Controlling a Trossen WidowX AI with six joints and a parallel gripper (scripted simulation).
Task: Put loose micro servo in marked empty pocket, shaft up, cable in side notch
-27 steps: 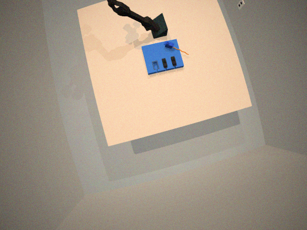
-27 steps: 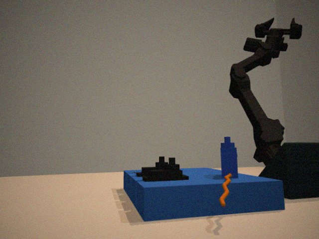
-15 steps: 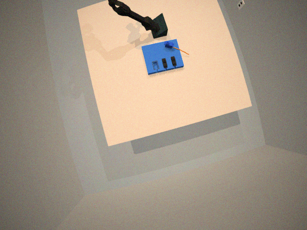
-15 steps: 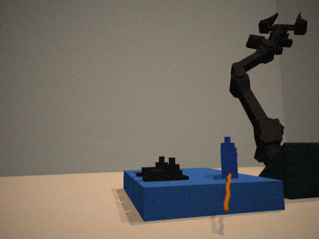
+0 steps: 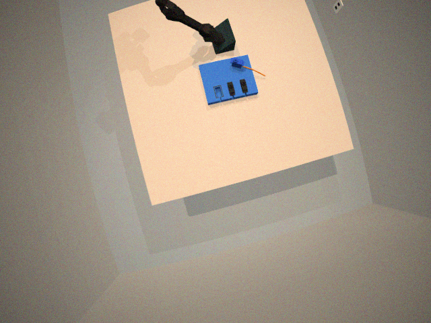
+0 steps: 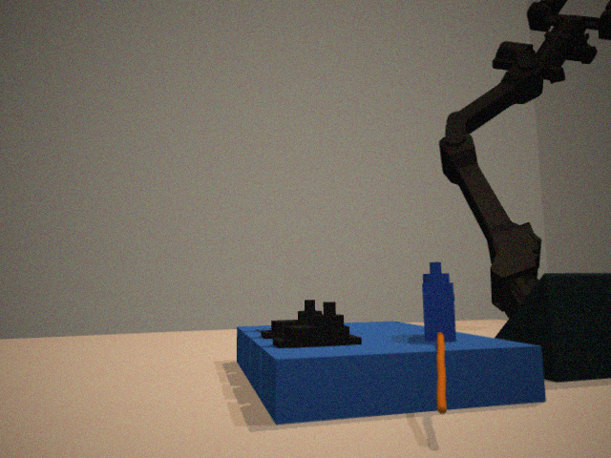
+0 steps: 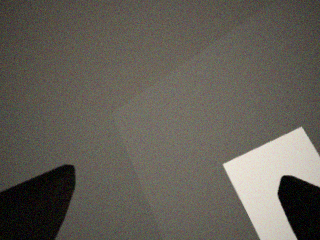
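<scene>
Right now my gripper tip is 60 cm short of the blue deck, 10 cm to the right of it and 68 cm above it.
</scene>
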